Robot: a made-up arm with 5 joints.
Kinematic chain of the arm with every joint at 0, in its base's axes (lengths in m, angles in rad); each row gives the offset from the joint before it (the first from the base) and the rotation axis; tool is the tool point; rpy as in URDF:
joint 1: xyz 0.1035 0 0.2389 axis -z
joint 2: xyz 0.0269 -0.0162 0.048 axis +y
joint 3: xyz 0.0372 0 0.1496 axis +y
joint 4: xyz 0.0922 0 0.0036 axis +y
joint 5: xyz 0.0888 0.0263 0 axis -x
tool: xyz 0 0 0 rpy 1.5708 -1.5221 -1.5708
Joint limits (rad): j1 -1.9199..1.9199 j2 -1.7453..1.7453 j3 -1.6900..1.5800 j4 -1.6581..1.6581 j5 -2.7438..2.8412
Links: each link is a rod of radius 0.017 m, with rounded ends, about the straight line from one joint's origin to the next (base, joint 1, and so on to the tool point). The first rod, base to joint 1, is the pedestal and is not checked.
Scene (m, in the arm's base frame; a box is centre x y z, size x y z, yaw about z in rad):
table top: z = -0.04
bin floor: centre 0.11 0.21 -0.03 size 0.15 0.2 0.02 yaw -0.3
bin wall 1: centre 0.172 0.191 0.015 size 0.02 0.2 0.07 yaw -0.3
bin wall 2: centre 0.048 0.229 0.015 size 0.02 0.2 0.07 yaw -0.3
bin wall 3: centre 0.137 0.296 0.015 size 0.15 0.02 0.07 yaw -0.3
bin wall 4: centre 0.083 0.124 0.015 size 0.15 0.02 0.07 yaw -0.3
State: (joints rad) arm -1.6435 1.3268 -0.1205 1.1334 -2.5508
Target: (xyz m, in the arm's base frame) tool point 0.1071 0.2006 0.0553
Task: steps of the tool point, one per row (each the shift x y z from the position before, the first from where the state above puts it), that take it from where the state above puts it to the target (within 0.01 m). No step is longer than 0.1 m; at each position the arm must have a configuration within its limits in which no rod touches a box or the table.
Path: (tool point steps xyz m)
1: 0.0109 0.0249 -0.0463
2: 0.0141 0.0213 -0.0367

